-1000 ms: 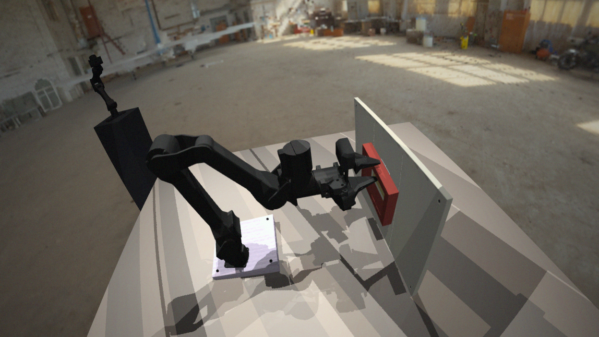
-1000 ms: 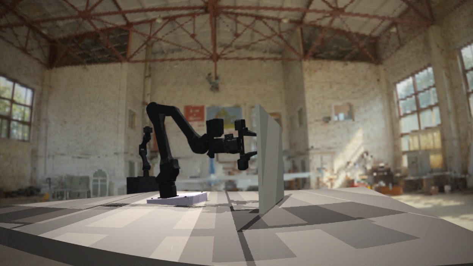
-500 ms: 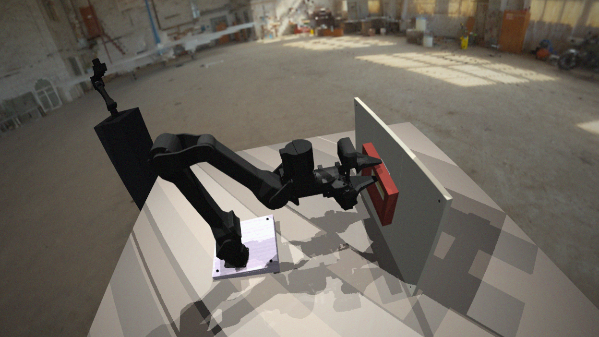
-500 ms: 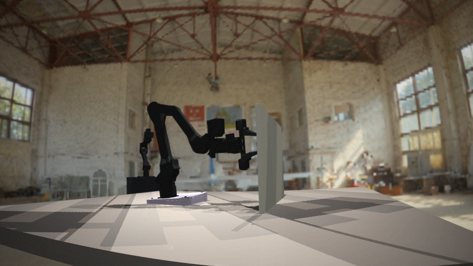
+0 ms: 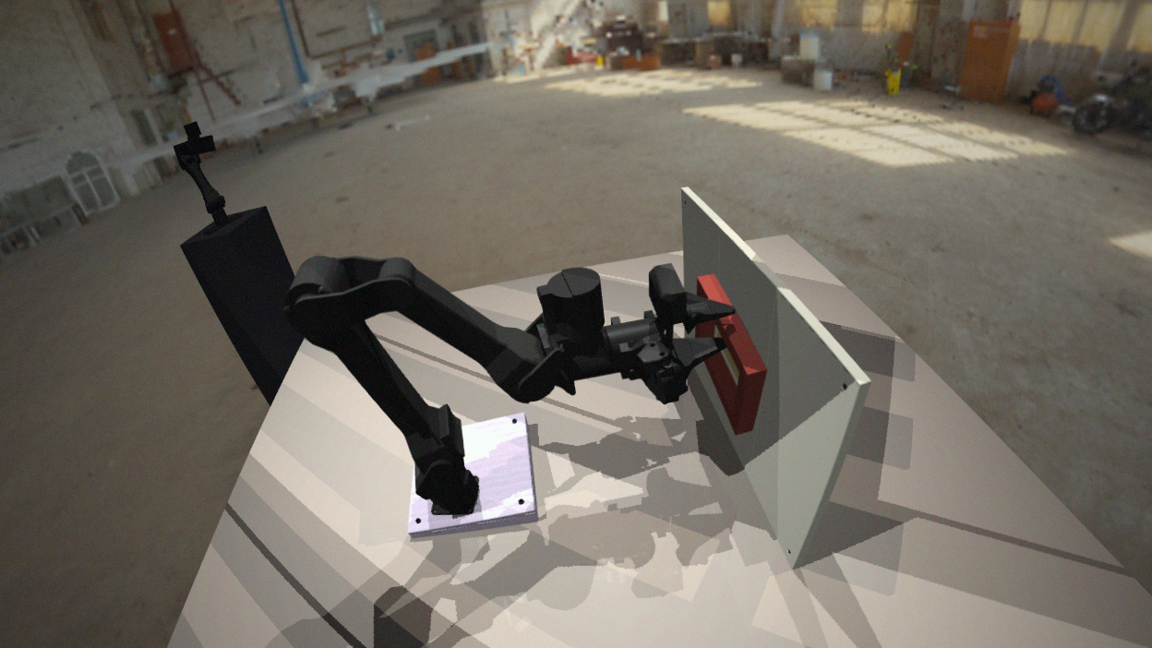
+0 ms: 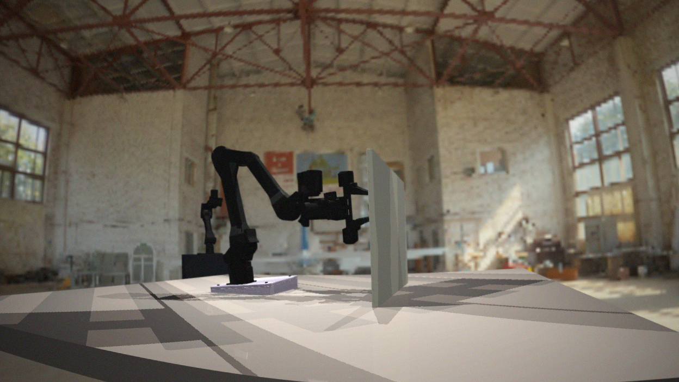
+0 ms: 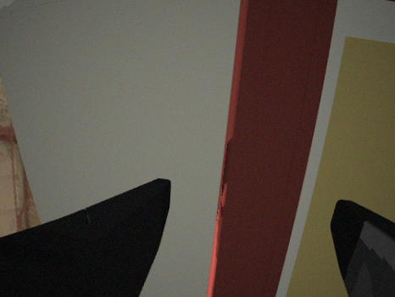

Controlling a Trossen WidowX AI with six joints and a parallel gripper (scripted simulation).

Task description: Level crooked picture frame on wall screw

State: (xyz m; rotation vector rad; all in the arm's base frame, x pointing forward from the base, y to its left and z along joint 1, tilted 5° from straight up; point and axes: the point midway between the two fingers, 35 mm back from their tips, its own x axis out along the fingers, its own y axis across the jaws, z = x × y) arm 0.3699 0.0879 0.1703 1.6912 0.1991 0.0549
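Right now the red picture frame is 1 cm ahead of my gripper tip, 1 cm to the left of it and 5 cm below it. Round my gripper tip: wall panel (2 cm ahead, 1 cm to the left, 7 cm below).
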